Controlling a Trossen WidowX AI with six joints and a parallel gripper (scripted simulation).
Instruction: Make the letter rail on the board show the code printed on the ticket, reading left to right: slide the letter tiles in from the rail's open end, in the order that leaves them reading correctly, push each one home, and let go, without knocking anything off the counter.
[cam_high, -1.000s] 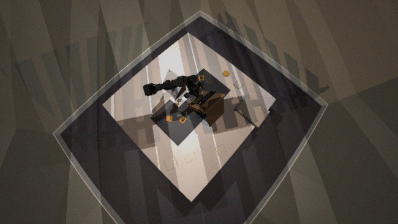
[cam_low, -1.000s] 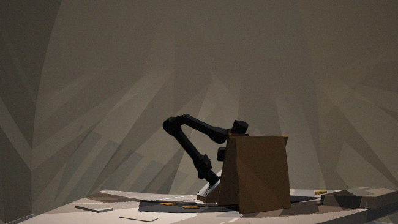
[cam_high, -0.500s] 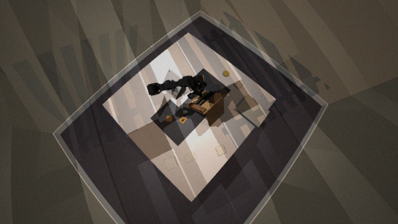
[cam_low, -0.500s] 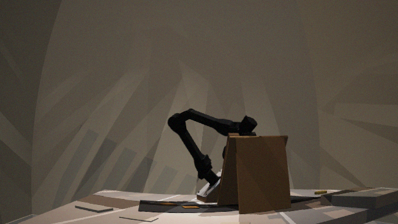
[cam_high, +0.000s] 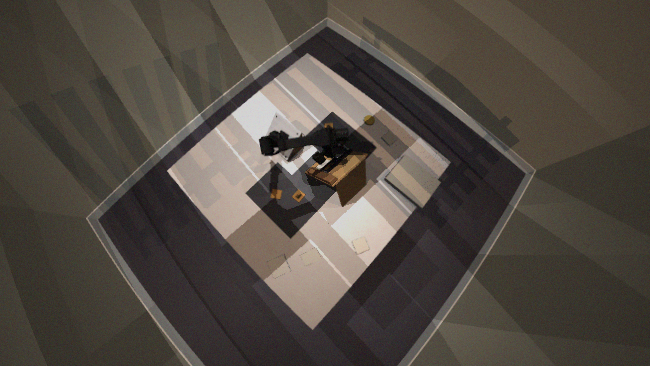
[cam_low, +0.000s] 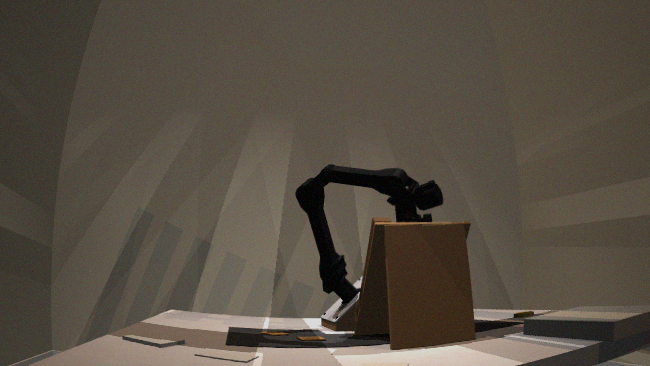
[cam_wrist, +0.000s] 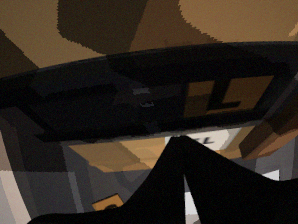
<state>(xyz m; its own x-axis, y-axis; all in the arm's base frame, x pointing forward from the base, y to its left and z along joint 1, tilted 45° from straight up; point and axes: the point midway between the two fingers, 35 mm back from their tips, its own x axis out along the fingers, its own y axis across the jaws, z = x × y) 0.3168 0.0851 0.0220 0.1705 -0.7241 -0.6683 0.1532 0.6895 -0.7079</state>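
Now: the letter tile 40 mm to the right of my gripper tip, 20 mm below it and 20 mm ahead of it. From my gripper tip the other things lie so: yellow object: 430 mm to the left, 170 mm below; dark mat: 170 mm below, 120 mm behind, 60 mm to the right; white ticket: 90 mm below, 40 mm behind, 30 mm to the right.
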